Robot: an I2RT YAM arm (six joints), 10 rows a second.
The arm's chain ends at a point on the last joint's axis. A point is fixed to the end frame.
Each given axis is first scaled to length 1.
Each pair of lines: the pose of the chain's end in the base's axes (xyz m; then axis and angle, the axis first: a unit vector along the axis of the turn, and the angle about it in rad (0 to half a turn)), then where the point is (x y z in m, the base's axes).
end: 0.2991, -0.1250, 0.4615, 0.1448, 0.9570, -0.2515, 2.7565
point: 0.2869 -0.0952 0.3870
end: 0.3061, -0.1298, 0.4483, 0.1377, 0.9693, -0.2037, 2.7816
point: 0.2915 -0.0935 0.3772
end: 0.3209, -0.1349, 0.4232, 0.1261, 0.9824, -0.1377, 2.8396
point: 0.3016 -0.0901 0.3583
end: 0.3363, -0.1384, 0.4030, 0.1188, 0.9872, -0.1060, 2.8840
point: 0.3137 -0.0898 0.3420
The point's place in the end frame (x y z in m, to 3 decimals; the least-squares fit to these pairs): 0.048 0.051 0.041
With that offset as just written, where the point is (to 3 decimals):
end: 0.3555, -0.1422, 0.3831, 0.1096, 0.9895, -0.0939, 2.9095
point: 0.330 -0.093 0.324
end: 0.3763, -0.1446, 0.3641, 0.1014, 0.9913, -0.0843, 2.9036
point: 0.351 -0.095 0.306
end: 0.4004, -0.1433, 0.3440, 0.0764, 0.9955, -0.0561, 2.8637
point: 0.374 -0.092 0.287
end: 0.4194, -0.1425, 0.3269, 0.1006, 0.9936, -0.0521, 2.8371
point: 0.397 -0.090 0.270
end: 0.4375, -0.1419, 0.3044, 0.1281, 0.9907, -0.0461, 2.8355
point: 0.418 -0.087 0.248
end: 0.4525, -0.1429, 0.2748, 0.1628, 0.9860, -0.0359, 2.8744
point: 0.435 -0.085 0.221
